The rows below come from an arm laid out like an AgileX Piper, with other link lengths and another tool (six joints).
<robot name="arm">
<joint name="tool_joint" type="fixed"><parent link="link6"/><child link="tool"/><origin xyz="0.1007 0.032 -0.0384" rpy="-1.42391 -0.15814 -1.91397"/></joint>
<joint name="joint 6" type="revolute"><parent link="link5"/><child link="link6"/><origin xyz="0.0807 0 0.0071"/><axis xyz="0.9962 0 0.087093"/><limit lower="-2.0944" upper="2.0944"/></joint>
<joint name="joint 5" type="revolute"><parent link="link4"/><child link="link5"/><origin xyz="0 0 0"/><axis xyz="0 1 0"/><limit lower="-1.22" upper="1.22"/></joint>
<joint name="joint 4" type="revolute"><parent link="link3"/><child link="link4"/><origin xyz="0.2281 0 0.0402"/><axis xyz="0.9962 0 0.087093"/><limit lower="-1.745" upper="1.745"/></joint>
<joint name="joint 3" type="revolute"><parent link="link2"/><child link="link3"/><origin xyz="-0.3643 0 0.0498"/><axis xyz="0 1 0"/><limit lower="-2.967" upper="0"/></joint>
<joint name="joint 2" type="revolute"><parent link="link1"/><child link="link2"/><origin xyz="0 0 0"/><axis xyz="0 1 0"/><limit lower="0" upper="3.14"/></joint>
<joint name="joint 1" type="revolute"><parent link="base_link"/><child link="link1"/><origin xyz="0 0 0.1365"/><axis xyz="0 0 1"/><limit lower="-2.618" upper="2.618"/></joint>
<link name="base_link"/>
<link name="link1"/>
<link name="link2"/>
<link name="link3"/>
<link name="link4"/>
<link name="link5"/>
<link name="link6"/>
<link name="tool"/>
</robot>
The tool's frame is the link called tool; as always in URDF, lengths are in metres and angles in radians.
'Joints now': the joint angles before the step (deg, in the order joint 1, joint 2, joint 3, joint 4, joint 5, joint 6). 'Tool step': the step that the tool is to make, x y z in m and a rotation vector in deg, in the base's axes. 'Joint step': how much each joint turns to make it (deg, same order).
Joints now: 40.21 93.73 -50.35 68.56 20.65 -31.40
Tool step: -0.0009 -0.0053 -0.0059 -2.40 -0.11 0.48
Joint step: -0.01 0.01 0.02 -6.17 -0.13 4.67
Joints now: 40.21 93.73 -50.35 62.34 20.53 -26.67
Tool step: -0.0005 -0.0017 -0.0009 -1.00 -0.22 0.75
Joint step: -0.01 0.00 -0.44 -3.23 0.48 2.19
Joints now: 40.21 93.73 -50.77 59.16 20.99 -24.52
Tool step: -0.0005 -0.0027 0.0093 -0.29 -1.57 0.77
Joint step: -0.01 -1.31 -1.15 -4.72 0.70 3.50
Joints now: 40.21 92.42 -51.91 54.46 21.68 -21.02
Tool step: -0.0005 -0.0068 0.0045 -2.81 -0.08 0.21
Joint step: -0.01 -0.92 -1.88 -11.74 2.23 10.62
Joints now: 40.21 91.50 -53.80 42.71 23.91 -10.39
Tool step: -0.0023 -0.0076 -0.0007 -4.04 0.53 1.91
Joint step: -0.01 0.01 -2.18 -9.56 4.21 6.91
